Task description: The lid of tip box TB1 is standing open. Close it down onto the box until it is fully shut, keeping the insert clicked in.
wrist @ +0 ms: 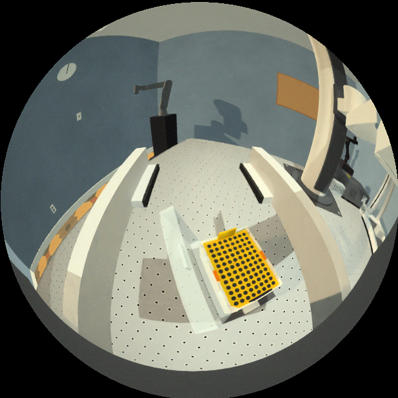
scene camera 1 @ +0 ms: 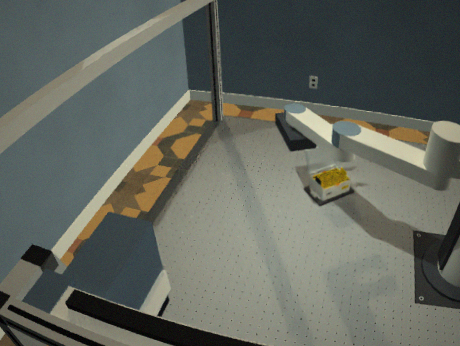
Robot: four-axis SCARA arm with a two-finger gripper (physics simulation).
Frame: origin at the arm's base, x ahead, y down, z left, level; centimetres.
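Seen in the pictures: arm's base, link origin: (scene camera 1: 457, 272).
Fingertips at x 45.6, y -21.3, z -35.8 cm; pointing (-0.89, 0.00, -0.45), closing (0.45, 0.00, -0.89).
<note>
Offsets run from my fingertips to a thing's top centre. "spot": to the spot under its first point.
Tip box TB1 {dz +7.0, dx +0.5, dy +13.4 cm} (scene camera 1: 330, 192) (wrist: 212, 280) is a white box on a dark base. Its yellow insert {dz +7.0, dx +0.5, dy +12.6 cm} (scene camera 1: 332, 176) (wrist: 241, 267), full of round holes, sits in its top; whether it is clicked in cannot be told. The clear lid {spot: dz +6.4, dx +9.1, dy +9.5 cm} (scene camera 1: 308, 162) (wrist: 190, 280) stands open and steeply upright along one long side, the left side in the wrist view. My gripper (wrist: 199, 155) is shut and empty, with a gap showing between its black pads. Its pads show beyond the box and lid, apart from both. Its fingertips cannot be made out in the scene view.
My arm (scene camera 1: 385, 152) reaches over the table behind the box from the column (wrist: 322, 115) (scene camera 1: 450, 245). Another robot arm stands on a black pedestal (wrist: 164, 134) in the corner. A large blue-grey block {spot: dz +90.4, dx +26.7, dy -28.8 cm} (scene camera 1: 112, 255) is at the scene view's lower left, beside an upright post {spot: dz -32.8, dx +55.9, dy -7.0 cm} (scene camera 1: 215, 65).
</note>
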